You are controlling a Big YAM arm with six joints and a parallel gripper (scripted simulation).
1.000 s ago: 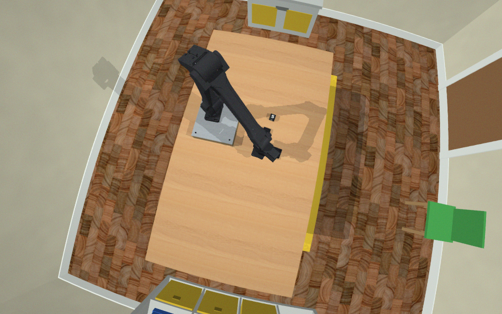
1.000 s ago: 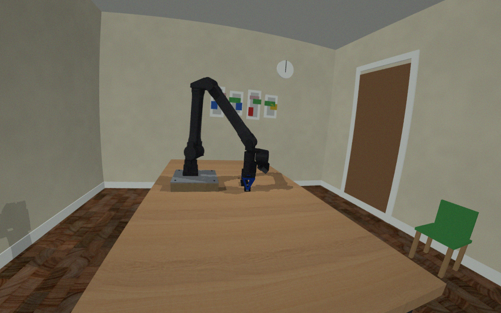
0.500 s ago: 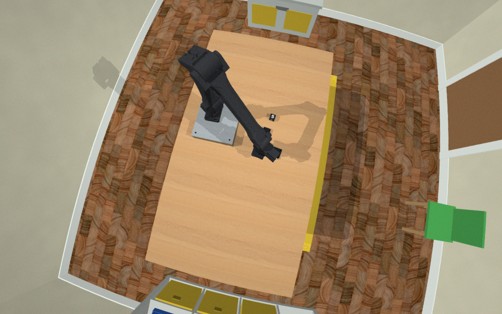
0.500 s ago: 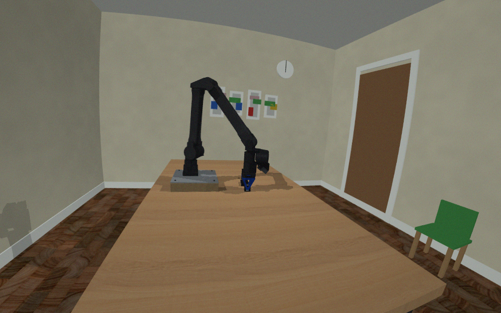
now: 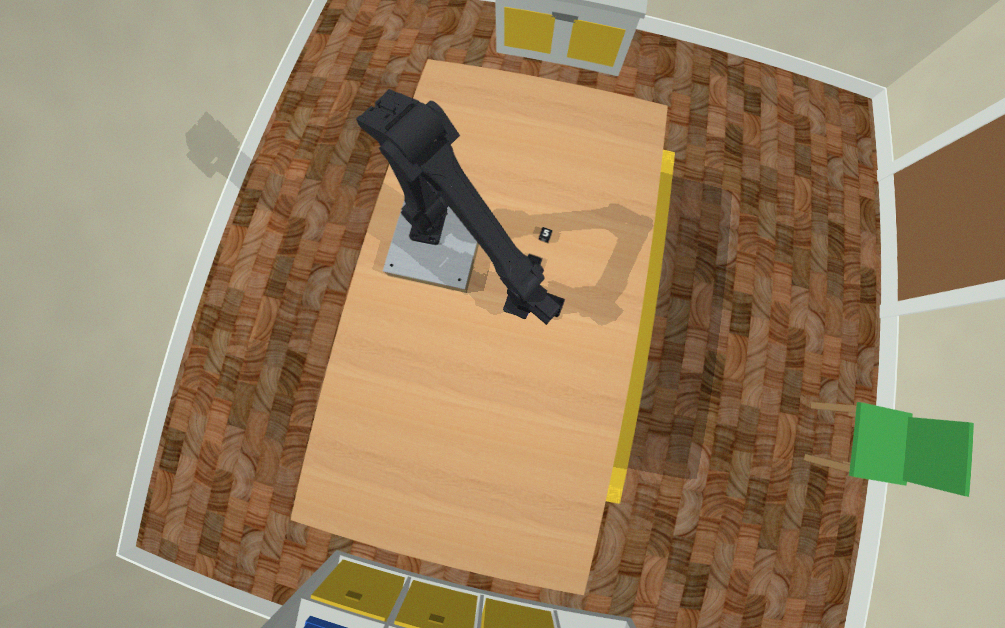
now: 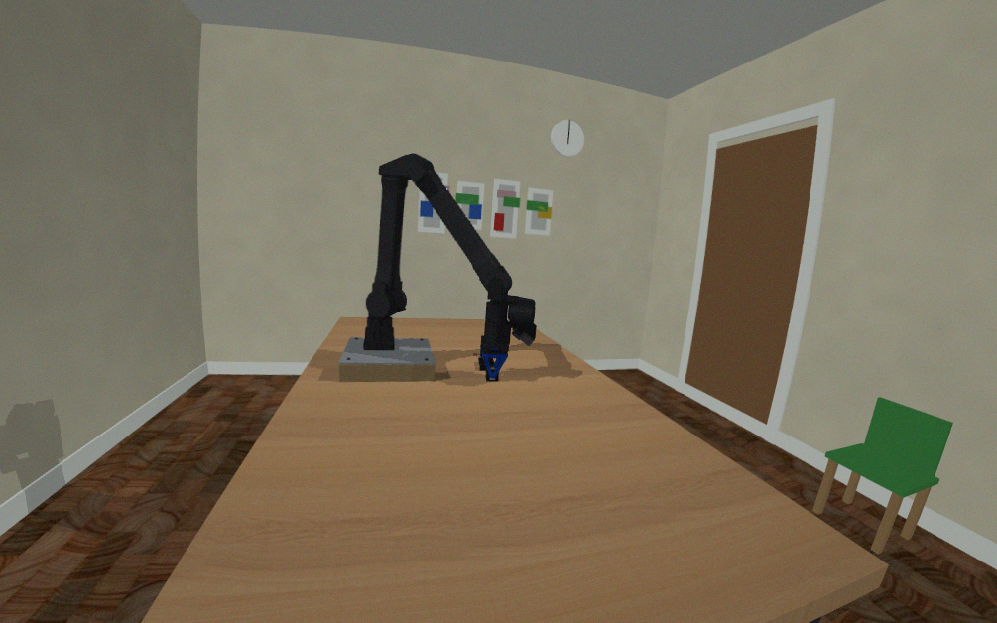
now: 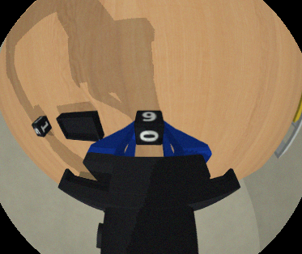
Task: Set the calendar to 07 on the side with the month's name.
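Now: hand right at the black cube. From my hand the other things lie so: black tray (110 mm to the left, 10 mm below, 10 mm ahead).
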